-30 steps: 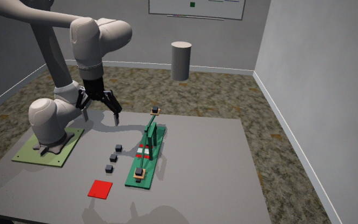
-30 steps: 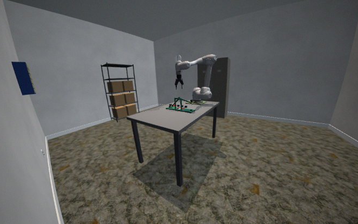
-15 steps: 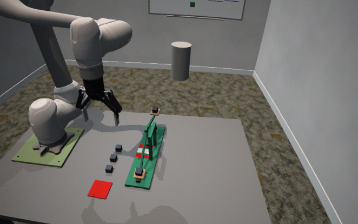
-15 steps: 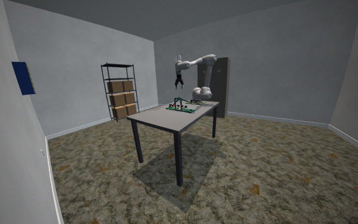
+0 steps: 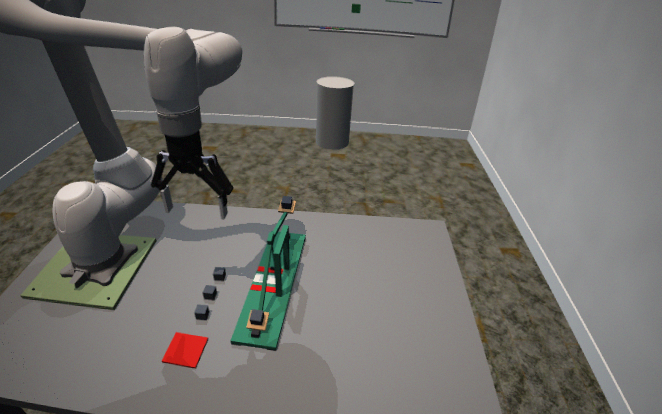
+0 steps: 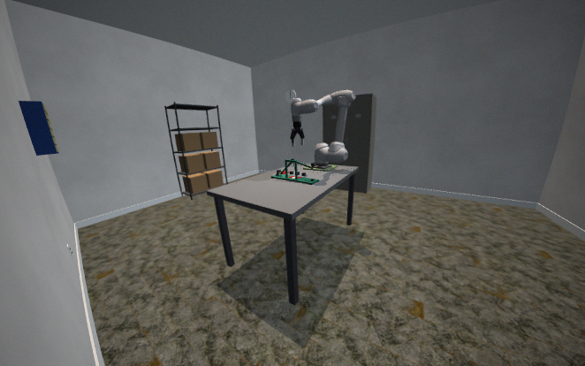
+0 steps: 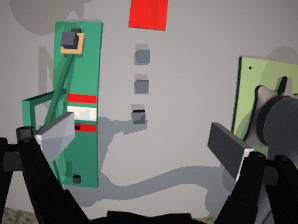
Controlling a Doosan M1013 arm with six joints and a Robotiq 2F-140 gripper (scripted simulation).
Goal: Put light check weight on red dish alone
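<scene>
The dark weight is 160 mm ahead of my hand, 290 mm to the left of it and 140 mm below it. From my hand the other things lie so: green rocker balance (170 mm ahead, 80 mm to the left, 210 mm below); then red dish (10 mm ahead, 200 mm to the right, 300 mm below).
</scene>
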